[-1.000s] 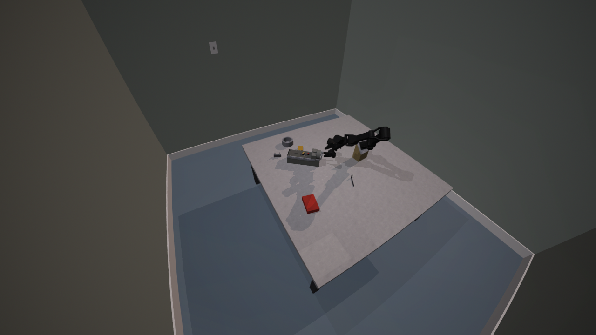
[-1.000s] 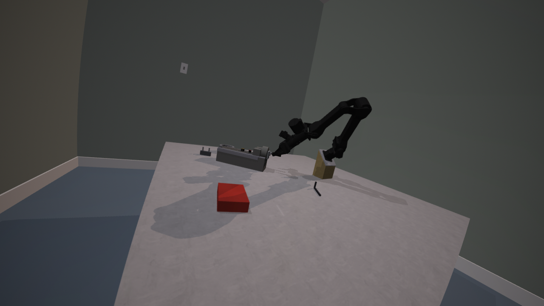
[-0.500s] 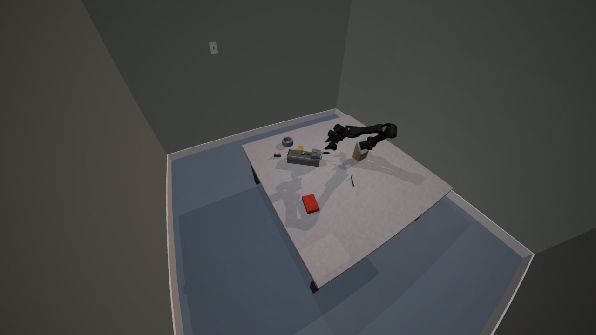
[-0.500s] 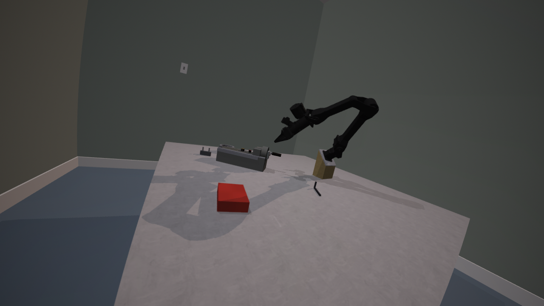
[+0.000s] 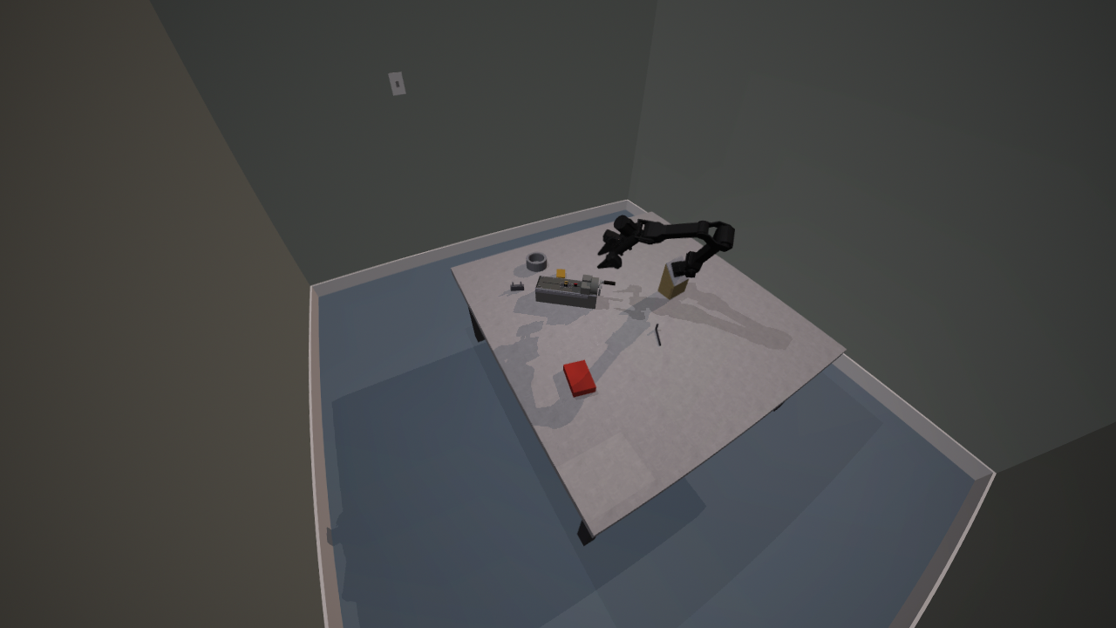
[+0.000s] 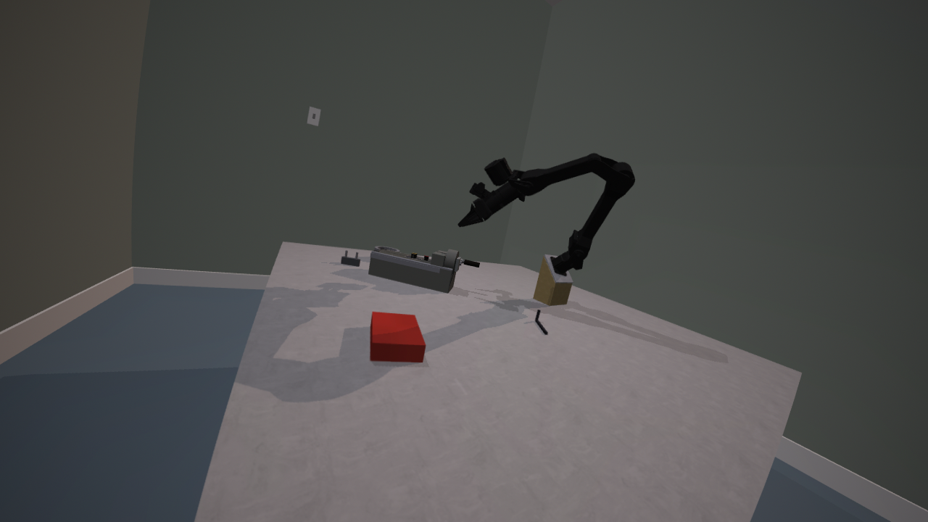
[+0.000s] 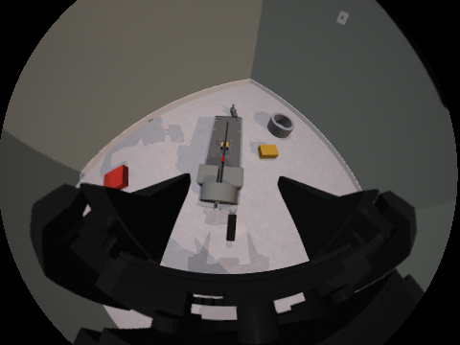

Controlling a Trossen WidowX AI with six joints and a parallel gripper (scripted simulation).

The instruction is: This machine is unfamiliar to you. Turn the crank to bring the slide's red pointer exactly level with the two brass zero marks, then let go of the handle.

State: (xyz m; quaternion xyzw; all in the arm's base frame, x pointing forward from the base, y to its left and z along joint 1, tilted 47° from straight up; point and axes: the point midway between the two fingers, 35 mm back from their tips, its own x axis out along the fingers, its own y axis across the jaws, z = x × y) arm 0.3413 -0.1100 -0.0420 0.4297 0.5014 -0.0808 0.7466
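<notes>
Now: the red pointer 80 mm ahead of my gripper tip, 30 mm to the right of it and 120 mm below it. Also, from my gripper tip: black crank handle: 50 mm behind, 30 mm to the left, 110 mm below; then yellow block: 60 mm ahead, 200 mm to the right, 190 mm below; then black bent key: 120 mm behind, 300 mm to the left, 190 mm below.
</notes>
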